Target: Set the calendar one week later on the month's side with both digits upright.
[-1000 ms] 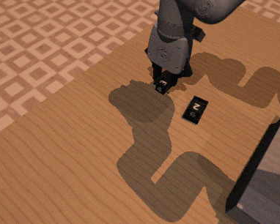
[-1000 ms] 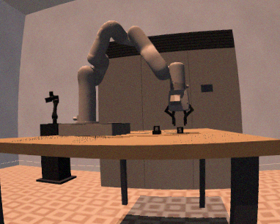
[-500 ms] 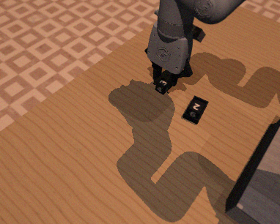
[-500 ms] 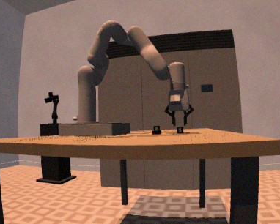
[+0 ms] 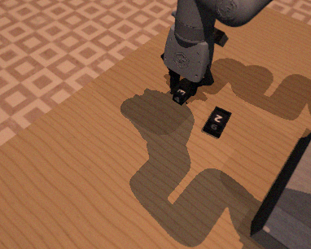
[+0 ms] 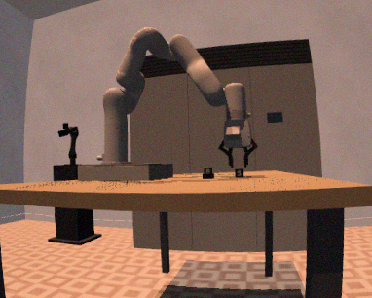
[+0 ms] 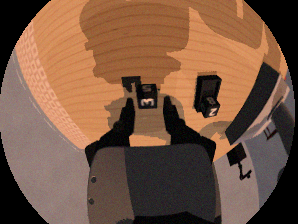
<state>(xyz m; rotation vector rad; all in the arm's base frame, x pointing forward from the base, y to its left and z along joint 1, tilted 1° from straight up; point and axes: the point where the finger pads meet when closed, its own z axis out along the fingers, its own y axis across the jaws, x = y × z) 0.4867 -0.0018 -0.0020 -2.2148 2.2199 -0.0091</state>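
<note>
My hand is 40 mm above the black cube. From my hand the other things lie so: black digit cube 120 mm behind, 20 mm to the left, 30 mm below.
</note>
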